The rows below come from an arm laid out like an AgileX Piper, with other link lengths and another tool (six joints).
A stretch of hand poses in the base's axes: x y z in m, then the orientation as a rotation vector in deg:
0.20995, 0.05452, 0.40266, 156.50, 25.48, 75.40
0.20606, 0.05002, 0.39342, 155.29, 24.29, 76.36
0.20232, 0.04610, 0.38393, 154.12, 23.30, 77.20
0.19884, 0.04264, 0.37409, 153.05, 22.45, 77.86
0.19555, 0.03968, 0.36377, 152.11, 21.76, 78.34
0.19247, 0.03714, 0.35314, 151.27, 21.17, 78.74
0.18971, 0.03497, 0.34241, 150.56, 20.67, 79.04
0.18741, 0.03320, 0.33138, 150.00, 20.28, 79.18
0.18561, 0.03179, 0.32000, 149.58, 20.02, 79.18
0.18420, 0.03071, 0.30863, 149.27, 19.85, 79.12
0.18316, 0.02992, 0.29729, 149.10, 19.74, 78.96
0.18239, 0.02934, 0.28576, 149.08, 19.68, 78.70
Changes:
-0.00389, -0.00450, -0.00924, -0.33, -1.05, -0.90
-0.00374, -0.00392, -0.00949, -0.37, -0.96, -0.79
-0.00348, -0.00346, -0.00984, -0.38, -0.83, -0.71
-0.00329, -0.00296, -0.01032, -0.39, -0.67, -0.61
-0.00308, -0.00254, -0.01063, -0.36, -0.59, -0.53
-0.00276, -0.00217, -0.01073, -0.32, -0.48, -0.46
-0.00230, -0.00177, -0.01103, -0.29, -0.33, -0.38
-0.00180, -0.00141, -0.01138, -0.27, -0.19, -0.29
-0.00141, -0.00108, -0.01137, -0.23, -0.11, -0.22
-0.00104, -0.00079, -0.01134, -0.18, 0.01, -0.16
-0.00077, -0.00058, -0.01153, -0.12, 0.13, -0.11

